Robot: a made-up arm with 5 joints. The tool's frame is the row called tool.
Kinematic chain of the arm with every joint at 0, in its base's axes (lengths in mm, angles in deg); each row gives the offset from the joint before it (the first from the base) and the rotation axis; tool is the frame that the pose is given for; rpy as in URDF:
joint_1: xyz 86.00 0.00 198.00 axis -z
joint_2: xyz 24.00 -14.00 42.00 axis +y
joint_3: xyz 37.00 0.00 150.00 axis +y
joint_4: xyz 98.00 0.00 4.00 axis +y
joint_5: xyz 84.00 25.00 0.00 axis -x
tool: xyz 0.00 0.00 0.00 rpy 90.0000 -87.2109 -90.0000
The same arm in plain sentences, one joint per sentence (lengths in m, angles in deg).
The arm has five revolute joints in a row. What follows holds with every joint at zero, and every direction is one of the base frame's. The first joint is mounted 0.086 m along +x and 0.198 m along +z from the base frame's origin and rotates about -z. The second joint is mounted 0.024 m along +x and 0.014 m along -y and 0.042 m along +z from the first joint and rotates about +y. The third joint is mounted 0.037 m along +x and 0.15 m along +z from the second joint and rotates about +y. The fourth joint is mounted 0.098 m along +x and 0.004 m along +z from the third joint and rotates about +y. The fifth joint is mounted 0.084 m along +x and 0.025 m along +y from the fourth joint and rotates about -x. The tool frame, which is the frame that the pose is given for, is mounted at the same point as the fifth joint; its axes are the base frame's turned by roll 90, pitch -87.21 and yaw -90 deg (as in URDF: about the fixed x, then y, then z).
